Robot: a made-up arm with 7 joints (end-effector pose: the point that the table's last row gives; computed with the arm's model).
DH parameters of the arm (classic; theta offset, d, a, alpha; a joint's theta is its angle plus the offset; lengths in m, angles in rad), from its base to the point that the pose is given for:
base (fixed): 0 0.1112 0.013 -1.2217
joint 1: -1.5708 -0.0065 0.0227 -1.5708
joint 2: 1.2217 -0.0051 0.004 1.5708
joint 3: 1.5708 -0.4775 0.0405 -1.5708
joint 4: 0 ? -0.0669 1.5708
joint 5: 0 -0.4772 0.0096 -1.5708
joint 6: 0 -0.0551 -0.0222 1.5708
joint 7: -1.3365 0.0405 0 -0.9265
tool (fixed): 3.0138 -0.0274 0 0
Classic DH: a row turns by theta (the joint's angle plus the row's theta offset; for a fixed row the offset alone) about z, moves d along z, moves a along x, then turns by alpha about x.
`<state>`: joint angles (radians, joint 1 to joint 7).
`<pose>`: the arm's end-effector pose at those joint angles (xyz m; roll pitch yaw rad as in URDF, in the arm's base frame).
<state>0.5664 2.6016 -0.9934 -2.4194 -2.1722 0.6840 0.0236</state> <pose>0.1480 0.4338 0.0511 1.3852 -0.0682 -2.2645</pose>
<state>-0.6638 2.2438 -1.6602 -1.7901 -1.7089 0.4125 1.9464</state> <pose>0.1280 0.7049 0.0626 0.9930 -0.9432 0.1955</pose>
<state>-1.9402 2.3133 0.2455 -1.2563 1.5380 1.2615 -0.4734</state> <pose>-0.4612 0.4112 0.5548 -1.6523 -0.1815 1.9763</pose>
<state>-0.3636 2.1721 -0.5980 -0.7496 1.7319 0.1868 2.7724</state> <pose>0.2554 0.7447 0.5111 2.7078 0.5489 -0.4017</pose>
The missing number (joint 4, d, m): -0.0352
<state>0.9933 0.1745 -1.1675 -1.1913 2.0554 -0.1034 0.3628</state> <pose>-0.3494 -0.3835 -0.4682 1.5171 -0.2377 -2.6332</pose>
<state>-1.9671 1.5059 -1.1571 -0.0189 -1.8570 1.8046 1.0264</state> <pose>0.3173 0.8152 0.4356 -1.6131 0.4288 -1.5731</pose>
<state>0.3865 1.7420 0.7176 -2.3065 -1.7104 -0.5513 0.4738</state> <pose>0.4488 0.2346 0.3447 2.1339 -0.0457 -1.8922</pose>
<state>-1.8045 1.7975 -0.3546 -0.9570 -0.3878 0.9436 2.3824</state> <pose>0.2405 0.5820 0.7228 -3.0773 0.6848 0.7827</pose>
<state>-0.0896 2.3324 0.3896 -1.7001 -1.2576 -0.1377 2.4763</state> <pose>0.4645 0.2735 0.6427 -0.7588 -1.0370 1.2799</pose>
